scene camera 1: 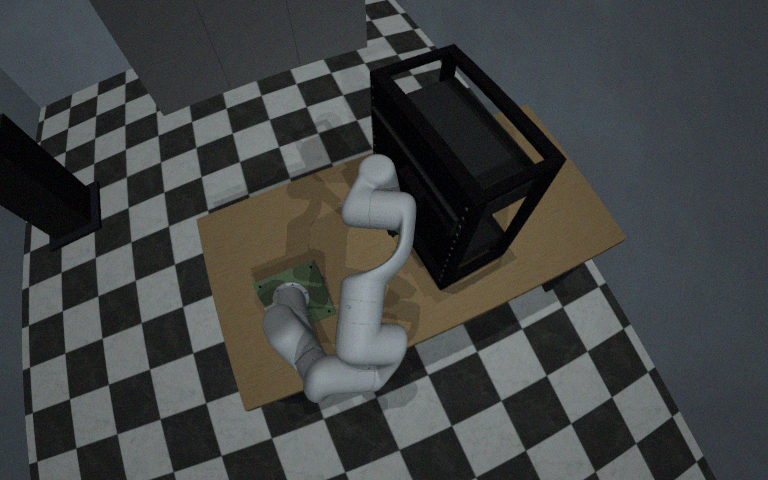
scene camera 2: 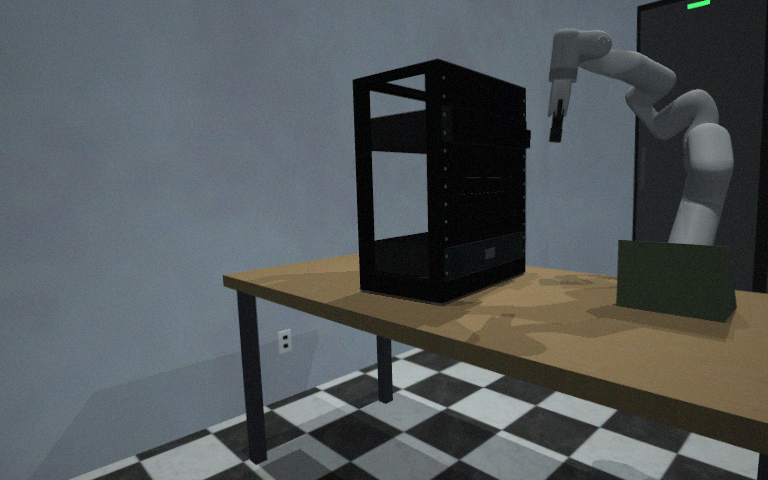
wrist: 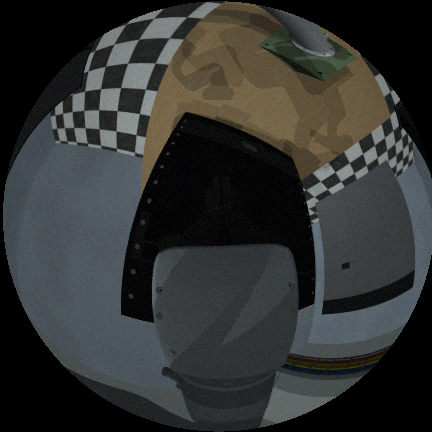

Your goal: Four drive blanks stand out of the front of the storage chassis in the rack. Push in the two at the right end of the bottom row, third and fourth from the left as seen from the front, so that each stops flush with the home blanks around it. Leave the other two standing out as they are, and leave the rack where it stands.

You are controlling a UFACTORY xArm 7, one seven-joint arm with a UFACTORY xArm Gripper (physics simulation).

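Places are measured from the arm's base along level axes (x ahead, y left, z up), in centimetres.
Where they show: gripper, fingertip midpoint: (scene camera 1: 394, 232) (scene camera 2: 554, 142) (wrist: 220, 184); arm's base, link origin: (scene camera 1: 290, 298) (scene camera 2: 682, 270).
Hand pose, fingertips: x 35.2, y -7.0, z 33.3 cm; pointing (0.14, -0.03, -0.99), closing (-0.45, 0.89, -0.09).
Each offset is from my fingertips to the centre of the thing. "spot": to the spot under its first point.
The black rack (scene camera 1: 505, 107) (scene camera 2: 436, 198) (wrist: 134, 282) stands upright on the table. The storage chassis (scene camera 1: 461, 127) (scene camera 2: 398, 133) is in its upper part. In scene camera 2, one small dark drive blank {spot: dx +11.3, dy -5.1, dz +2.0 cm} (scene camera 2: 527, 139) shows in profile, standing out past the rack's right front edge; which one it is cannot be told. The other blanks are lost in the dark front face. My gripper (scene camera 2: 555, 139) (wrist: 220, 184) is shut and empty, pointing down in front of the rack. In scene camera 2 a gap shows between its fingertips and the protruding blank, at about the same height.
The arm's base stands on a green block (scene camera 1: 322, 297) (scene camera 2: 672, 280) (wrist: 322, 70) on the wooden table (scene camera 1: 237, 249) (scene camera 2: 396, 333) (wrist: 240, 107). A lower unit with a pale label {spot: dx +12.7, dy +15.4, dz -32.0 cm} (scene camera 2: 489, 253) sits at the rack's bottom. A dark cabinet (scene camera 2: 699, 67) stands behind the arm.
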